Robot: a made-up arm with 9 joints. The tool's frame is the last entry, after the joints.
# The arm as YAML. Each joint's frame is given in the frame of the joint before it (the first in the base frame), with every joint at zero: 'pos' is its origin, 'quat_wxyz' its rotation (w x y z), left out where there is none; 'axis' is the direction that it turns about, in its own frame. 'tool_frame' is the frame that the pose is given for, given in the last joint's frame.
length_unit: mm
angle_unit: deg
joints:
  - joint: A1
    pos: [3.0, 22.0, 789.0]
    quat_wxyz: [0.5, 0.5, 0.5, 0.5]
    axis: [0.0, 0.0, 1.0]
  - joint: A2
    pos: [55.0, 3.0, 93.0]
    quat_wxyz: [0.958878, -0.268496, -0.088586, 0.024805]
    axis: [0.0, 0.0, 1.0]
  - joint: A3
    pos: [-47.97, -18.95, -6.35]
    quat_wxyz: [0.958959, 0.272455, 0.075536, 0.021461]
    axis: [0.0, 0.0, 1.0]
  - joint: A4
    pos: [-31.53, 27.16, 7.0]
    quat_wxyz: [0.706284, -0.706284, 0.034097, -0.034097]
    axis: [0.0, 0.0, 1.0]
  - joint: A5
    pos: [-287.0, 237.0, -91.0]
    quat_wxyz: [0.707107, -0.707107, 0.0, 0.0]
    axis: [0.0, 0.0, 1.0]
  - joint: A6
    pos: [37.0, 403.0, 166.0]
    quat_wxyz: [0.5, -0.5, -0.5, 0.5]
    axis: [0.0, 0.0, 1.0]
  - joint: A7
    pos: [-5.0, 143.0, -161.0]
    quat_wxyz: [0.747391, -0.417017, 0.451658, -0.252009]
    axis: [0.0, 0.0, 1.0]
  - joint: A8
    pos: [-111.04, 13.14, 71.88]
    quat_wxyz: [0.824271, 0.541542, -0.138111, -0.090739]
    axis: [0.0, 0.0, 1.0]
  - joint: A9
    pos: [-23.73, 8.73, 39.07]
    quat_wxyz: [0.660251, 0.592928, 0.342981, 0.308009]
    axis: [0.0, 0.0, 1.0]
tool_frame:
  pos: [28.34, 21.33, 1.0]
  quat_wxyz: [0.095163, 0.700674, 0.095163, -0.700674]
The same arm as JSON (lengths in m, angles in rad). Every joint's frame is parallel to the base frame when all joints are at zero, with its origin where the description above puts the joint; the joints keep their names.
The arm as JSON. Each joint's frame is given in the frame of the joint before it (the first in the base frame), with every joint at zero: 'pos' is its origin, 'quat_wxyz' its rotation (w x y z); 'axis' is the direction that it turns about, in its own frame. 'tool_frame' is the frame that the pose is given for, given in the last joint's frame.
{"length_unit": "m", "angle_unit": "rad", "joints": [{"joint": "A1", "pos": [0.003, 0.022, 0.789], "quat_wxyz": [1.0, 0.0, 0.0, 0.0], "axis": [1.0, 0.0, 0.0]}, {"joint": "A2", "pos": [0.093, 0.055, 0.003], "quat_wxyz": [1.0, 0.0, 0.0, 0.0], "axis": [0.840125, -0.183205, 0.510515]}, {"joint": "A3", "pos": [-0.003, -0.046, -0.024], "quat_wxyz": [1.0, 0.0, 0.0, 0.0], "axis": [1.0, 0.0, 0.0]}, {"joint": "A4", "pos": [0.007, -0.034, 0.024], "quat_wxyz": [1.0, 0.0, 0.0, 0.0], "axis": [0.0, 0.0, 1.0]}, {"joint": "A5", "pos": [-0.237, -0.287, -0.091], "quat_wxyz": [1.0, 0.0, 0.0, 0.0], "axis": [-1.0, 0.0, 0.0]}, {"joint": "A6", "pos": [-0.166, 0.037, -0.403], "quat_wxyz": [1.0, 0.0, 0.0, 0.0], "axis": [0.0, -1.0, 0.0]}, {"joint": "A7", "pos": [0.143, 0.161, 0.005], "quat_wxyz": [1.0, 0.0, 0.0, 0.0], "axis": [0.395706, -0.244204, -0.885314]}, {"joint": "A8", "pos": [0.119, -0.058, -0.012], "quat_wxyz": [1.0, 0.0, 0.0, 0.0], "axis": [-0.0616, -0.981607, -0.180701]}, {"joint": "A9", "pos": [0.022, -0.041, -0.001], "quat_wxyz": [1.0, 0.0, 0.0, 0.0], "axis": [-1.0, 0.0, 0.0]}], "tool_frame": {"pos": [-0.001, -0.013, -0.033], "quat_wxyz": [1.0, 0.0, 0.0, 0.000001]}}
